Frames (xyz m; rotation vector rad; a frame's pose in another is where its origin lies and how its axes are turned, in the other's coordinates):
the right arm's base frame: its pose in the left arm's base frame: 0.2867 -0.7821 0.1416 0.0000 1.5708 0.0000
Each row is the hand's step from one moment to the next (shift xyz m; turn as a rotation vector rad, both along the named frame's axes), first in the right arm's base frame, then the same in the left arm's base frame.
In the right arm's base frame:
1: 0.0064 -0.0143 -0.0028 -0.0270 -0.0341 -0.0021
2: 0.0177 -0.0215 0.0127 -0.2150 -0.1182 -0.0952
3: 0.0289 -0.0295 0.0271 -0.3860 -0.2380 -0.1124
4: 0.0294 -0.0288 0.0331 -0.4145 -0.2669 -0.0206
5: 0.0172 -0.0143 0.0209 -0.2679 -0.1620 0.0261
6: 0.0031 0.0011 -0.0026 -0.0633 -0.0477 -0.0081
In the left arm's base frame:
1: -0.0028 -0.0143 -0.0064 -0.0021 -0.0341 0.0270
2: 0.0127 -0.0215 -0.0177 -0.0952 -0.1182 0.2150
3: 0.0271 -0.0295 -0.0289 -0.1124 -0.2380 0.3860
4: 0.0331 -0.0288 -0.0294 -0.0206 -0.2669 0.4145
5: 0.0209 -0.0143 -0.0172 0.0261 -0.1620 0.2679
6: -0.0026 0.0011 -0.0031 -0.0081 -0.0477 0.0633

